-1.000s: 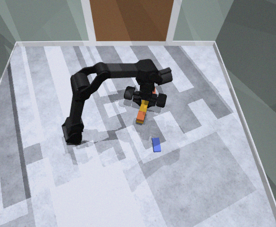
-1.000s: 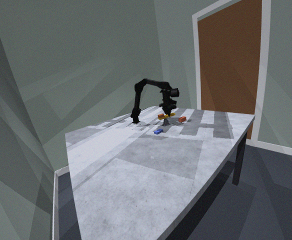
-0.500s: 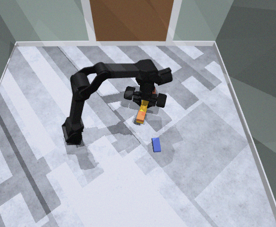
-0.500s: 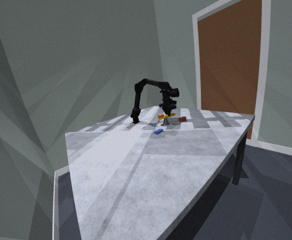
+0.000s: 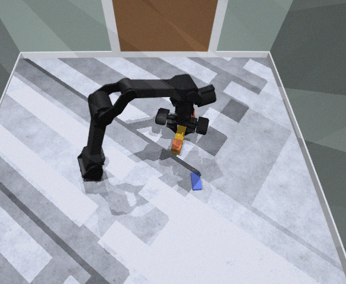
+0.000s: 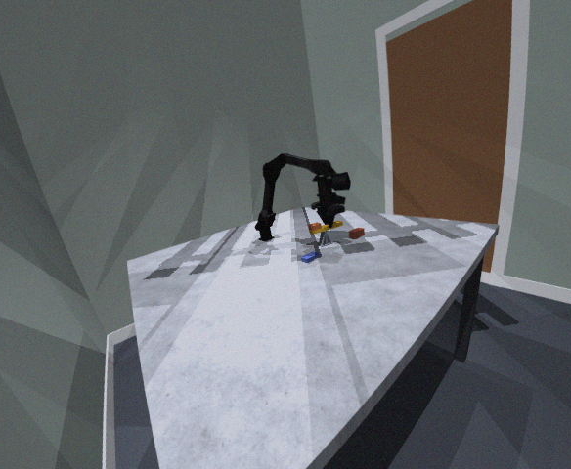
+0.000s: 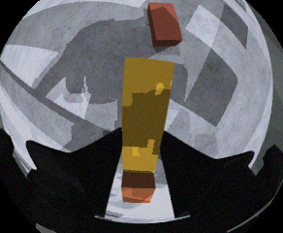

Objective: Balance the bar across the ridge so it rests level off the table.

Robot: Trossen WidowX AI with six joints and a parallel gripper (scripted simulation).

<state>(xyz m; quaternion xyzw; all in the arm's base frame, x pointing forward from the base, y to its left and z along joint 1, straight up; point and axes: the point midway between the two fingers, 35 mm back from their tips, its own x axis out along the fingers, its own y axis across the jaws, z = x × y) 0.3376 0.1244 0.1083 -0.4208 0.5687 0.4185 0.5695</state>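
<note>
The bar is 10 mm behind my gripper tip, 40 mm to the right of it and 10 mm above it. Also, from my gripper tip: red-brown block: 60 mm ahead, 120 mm to the left, 60 mm below; blue block: 50 mm ahead, 170 mm to the right, 70 mm below.
</note>
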